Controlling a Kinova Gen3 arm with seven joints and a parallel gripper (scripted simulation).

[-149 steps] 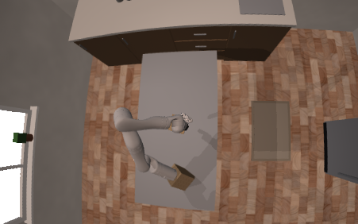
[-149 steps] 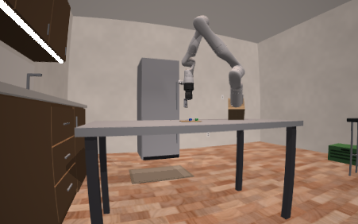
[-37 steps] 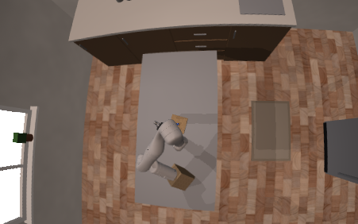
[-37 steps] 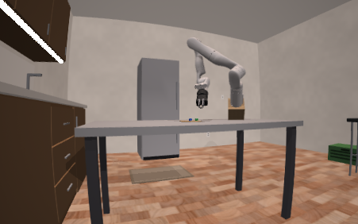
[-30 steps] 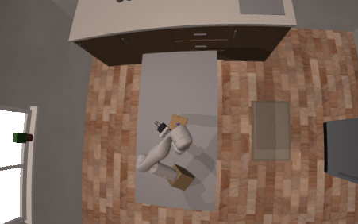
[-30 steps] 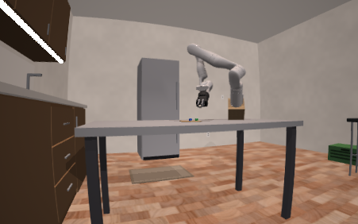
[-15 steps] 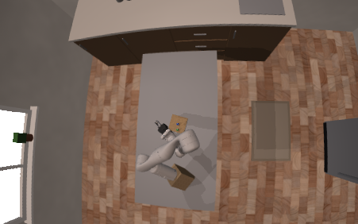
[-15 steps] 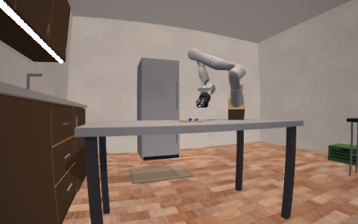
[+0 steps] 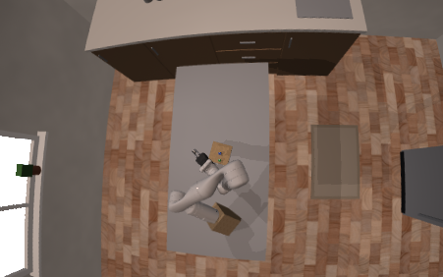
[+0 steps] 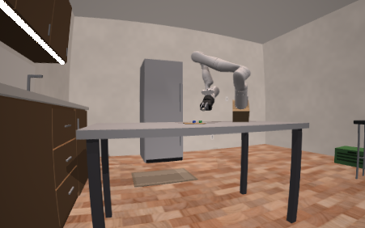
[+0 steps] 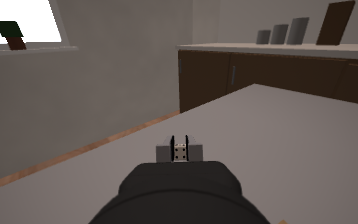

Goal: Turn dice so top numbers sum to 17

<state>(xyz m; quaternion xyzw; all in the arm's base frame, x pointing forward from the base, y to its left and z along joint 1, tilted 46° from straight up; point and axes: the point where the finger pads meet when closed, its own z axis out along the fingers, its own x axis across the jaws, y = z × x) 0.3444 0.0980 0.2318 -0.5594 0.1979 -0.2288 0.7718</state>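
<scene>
The green die lies 20 mm behind my hand, 160 mm to the right of it and 100 mm below it. Also, from my hand: white die (10 mm to the left, 10 mm below); then tan mat (30 mm ahead, 150 mm to the right, 110 mm below); then blue die (30 mm ahead, 150 mm to the right, 100 mm below).
</scene>
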